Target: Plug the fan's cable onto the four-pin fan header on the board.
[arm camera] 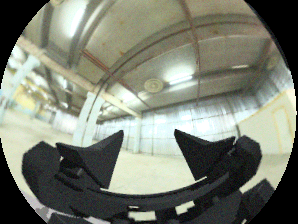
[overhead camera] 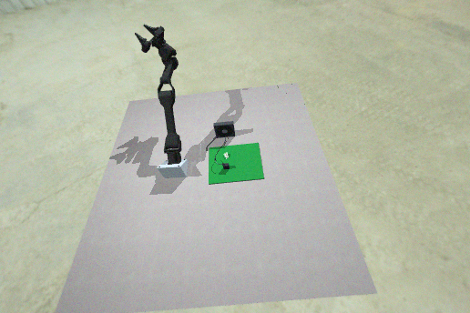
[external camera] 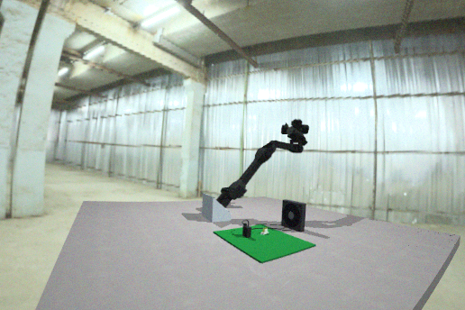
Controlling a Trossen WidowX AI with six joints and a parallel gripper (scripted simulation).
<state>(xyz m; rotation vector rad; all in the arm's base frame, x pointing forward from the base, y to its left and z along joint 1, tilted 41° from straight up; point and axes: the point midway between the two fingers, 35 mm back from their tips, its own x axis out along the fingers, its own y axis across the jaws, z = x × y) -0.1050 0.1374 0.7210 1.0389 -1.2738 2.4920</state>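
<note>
Right now my gripper tip is 440 mm short of the green board, 590 mm to the left of it and 560 mm above it. The rest, counted from my gripper tip: black fan: 400 mm ahead, 390 mm to the right, 490 mm below.
</note>
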